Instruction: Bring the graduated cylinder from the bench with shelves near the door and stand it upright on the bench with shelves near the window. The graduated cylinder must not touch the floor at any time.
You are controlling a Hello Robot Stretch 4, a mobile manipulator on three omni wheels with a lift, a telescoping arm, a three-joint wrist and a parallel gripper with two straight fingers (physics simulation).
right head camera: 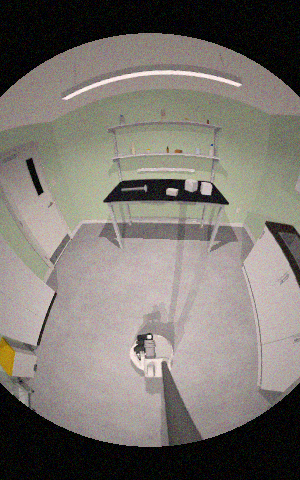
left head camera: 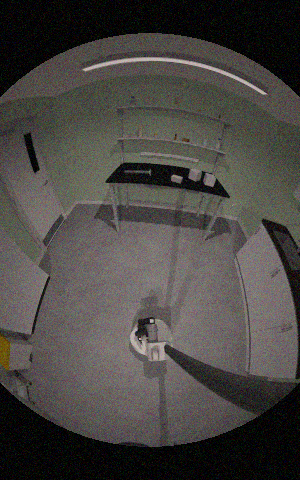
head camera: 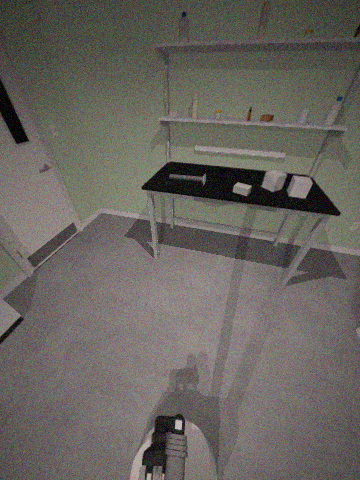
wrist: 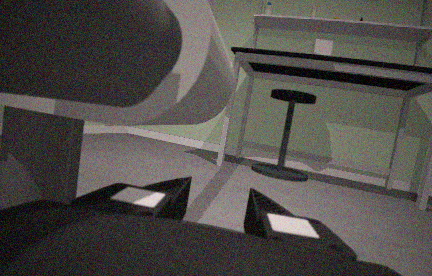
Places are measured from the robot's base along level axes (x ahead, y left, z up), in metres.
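Pixels of known places: gripper, between the fingertips: [right head camera: 142, 360] [left head camera: 144, 344] [wrist: 217, 200].
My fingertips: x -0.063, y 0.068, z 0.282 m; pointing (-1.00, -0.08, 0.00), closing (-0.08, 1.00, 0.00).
Note:
Behind a point stands the place of what it marks.
The graduated cylinder [head camera: 187, 177] {x 1.675, y 0.092, z 0.930 m} [left head camera: 137, 172] {x 1.669, y 0.092, z 0.915 m} [right head camera: 134, 189] {x 1.666, y 0.080, z 0.918 m} lies on its side on the left part of the black top of the bench with shelves [head camera: 220, 176] {x 1.863, y -0.222, z 0.886 m} [left head camera: 161, 172] {x 1.764, y -0.226, z 0.887 m} [right head camera: 157, 189] {x 1.676, y -0.213, z 0.887 m}, which stands near the door [head camera: 30, 175] {x 1.677, y 1.653, z 0.876 m} [left head camera: 30, 185] {x 1.553, y 1.673, z 1.017 m} [right head camera: 37, 205] {x 1.601, y 1.666, z 1.019 m}. Its wider base end is toward the right. My gripper [wrist: 217, 200] {x -0.063, y 0.068, z 0.282 m} is open in the wrist view, with nothing between its two fingers. It is far from the cylinder, across a stretch of floor. The window does not show.
White boxes [head camera: 274, 181] {x 1.577, y -0.625, z 0.972 m} [head camera: 300, 187] {x 1.489, y -0.796, z 0.970 m} [head camera: 242, 189] {x 1.477, y -0.362, z 0.932 m} stand on the bench right of the cylinder. Bottles and small jars stand on its shelves. Cabinets [right head camera: 275, 300] {x 0.152, y -1.283, z 0.484 m} [right head camera: 22, 290] {x 0.396, y 1.429, z 0.589 m} flank the floor. A stool [wrist: 286, 135] {x -1.985, y 0.348, z 0.293 m} stands at another shelved bench [wrist: 350, 60] {x -1.694, y 0.643, z 0.871 m} in the wrist view.

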